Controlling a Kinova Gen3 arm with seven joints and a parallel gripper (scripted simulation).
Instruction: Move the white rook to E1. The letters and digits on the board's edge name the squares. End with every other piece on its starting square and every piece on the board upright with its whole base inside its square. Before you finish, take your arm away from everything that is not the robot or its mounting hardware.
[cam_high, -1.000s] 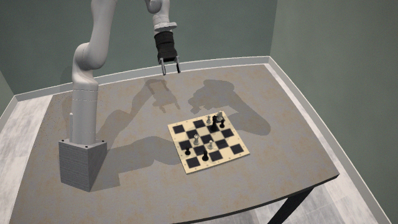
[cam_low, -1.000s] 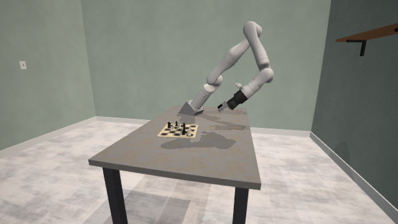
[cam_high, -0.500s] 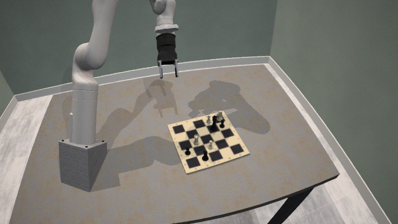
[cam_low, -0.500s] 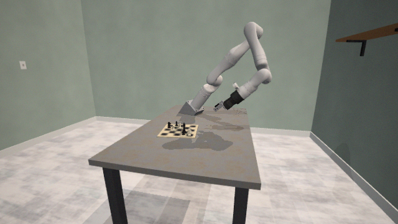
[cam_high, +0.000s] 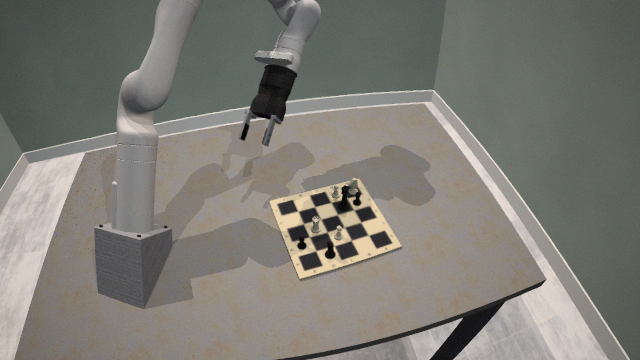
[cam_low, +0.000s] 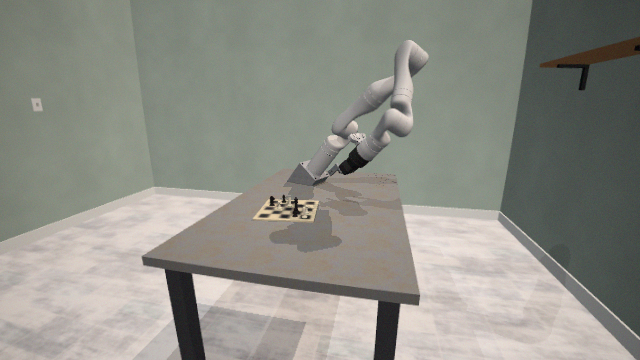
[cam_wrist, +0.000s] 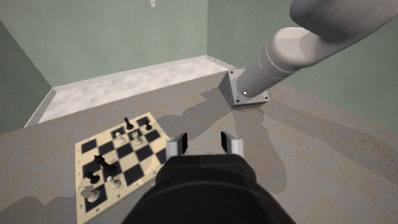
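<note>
Now: hand 170 mm to the left of the rook, 120 mm above it and 100 mm short of it. The rest, counted from my hand: small chessboard: 160 mm to the right, 140 mm below, 130 mm ahead.
</note>
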